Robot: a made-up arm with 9 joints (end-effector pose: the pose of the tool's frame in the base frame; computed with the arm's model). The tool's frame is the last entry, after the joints. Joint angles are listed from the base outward.
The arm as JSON. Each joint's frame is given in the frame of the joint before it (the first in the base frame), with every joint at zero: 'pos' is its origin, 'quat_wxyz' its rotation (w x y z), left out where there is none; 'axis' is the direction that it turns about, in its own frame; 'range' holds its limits. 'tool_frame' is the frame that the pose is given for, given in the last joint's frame.
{
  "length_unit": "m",
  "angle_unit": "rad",
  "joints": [
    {
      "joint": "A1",
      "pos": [
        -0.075,
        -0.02,
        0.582
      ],
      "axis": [
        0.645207,
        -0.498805,
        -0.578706
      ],
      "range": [
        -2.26,
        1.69
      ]
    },
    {
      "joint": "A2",
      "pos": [
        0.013,
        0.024,
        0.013
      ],
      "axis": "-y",
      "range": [
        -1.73,
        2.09
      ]
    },
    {
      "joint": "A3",
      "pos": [
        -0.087,
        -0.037,
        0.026
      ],
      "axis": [
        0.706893,
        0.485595,
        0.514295
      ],
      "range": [
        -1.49,
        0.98
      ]
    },
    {
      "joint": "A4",
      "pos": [
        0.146,
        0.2,
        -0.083
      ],
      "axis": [
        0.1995,
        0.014,
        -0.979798
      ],
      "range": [
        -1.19,
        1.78
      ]
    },
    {
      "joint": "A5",
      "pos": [
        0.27,
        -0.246,
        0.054
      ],
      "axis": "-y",
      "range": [
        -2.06,
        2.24
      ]
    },
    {
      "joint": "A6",
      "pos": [
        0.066,
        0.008,
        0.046
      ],
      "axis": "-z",
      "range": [
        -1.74,
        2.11
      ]
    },
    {
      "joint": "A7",
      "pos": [
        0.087,
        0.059,
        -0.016
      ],
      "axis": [
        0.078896,
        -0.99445,
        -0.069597
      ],
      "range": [
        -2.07,
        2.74
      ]
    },
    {
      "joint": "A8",
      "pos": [
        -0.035,
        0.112,
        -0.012
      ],
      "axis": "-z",
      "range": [
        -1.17,
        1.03
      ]
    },
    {
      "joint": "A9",
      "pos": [
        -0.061,
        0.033,
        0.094
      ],
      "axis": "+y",
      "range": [
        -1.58,
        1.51
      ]
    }
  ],
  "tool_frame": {
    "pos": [
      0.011,
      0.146,
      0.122
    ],
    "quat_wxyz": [
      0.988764,
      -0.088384,
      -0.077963,
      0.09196
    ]
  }
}
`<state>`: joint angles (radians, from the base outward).
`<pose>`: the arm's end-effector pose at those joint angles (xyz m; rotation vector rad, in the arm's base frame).
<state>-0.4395 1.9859 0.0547 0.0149 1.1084 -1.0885 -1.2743 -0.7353 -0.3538</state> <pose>-0.1930 0.1917 0.5423 -1.9093 -1.4477 0.6900</pose>
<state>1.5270 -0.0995 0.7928 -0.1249 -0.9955 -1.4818 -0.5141 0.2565 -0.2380</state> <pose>-0.0393 -0.4657 0.8977 0.6782 -1.0950 1.7821</pose>
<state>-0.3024 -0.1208 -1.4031 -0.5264 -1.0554 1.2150 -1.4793 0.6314 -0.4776</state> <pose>0.7160 -0.3482 0.9041 -1.1348 0.9039 -2.3279</pose>
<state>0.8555 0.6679 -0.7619 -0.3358 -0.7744 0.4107 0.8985 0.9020 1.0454</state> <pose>-0.0009 -0.4496 1.1807 0.8433 -0.7508 -1.7637</pose>
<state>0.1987 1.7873 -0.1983 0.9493 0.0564 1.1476 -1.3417 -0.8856 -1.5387</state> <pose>-0.4259 -0.3892 0.4897 -1.6883 2.0249 1.2096</pose>
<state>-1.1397 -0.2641 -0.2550 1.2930 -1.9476 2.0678 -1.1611 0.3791 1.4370</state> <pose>-0.3441 -0.4199 0.7433 -0.9848 0.2950 1.9760</pose>
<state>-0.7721 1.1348 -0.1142 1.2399 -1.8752 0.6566 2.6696 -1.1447 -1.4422</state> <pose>0.0201 0.0134 0.1801 -0.8588 -2.4337 1.1075</pose>
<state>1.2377 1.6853 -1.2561 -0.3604 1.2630 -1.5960 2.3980 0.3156 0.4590</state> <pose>-0.5332 -0.1099 0.3384 -2.3679 -0.7792 0.6873</pose>
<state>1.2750 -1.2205 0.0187 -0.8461 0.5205 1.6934 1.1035 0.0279 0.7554</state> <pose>0.6965 -0.0111 0.8849 0.8303 0.2141 -1.2392</pose>
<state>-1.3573 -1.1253 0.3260 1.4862 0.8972 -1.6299 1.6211 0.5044 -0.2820</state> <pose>-0.3337 0.1511 0.8844 -0.3942 -0.1563 0.9400</pose>
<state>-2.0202 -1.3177 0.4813 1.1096 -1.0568 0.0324 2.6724 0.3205 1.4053</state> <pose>-0.1200 -0.2666 0.5916 -2.3571 0.6109 -0.3867</pose>
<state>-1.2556 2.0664 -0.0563 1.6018 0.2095 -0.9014 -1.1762 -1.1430 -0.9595</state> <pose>-0.1159 -0.2884 0.6630 1.0450 -1.2457 1.7029</pose>
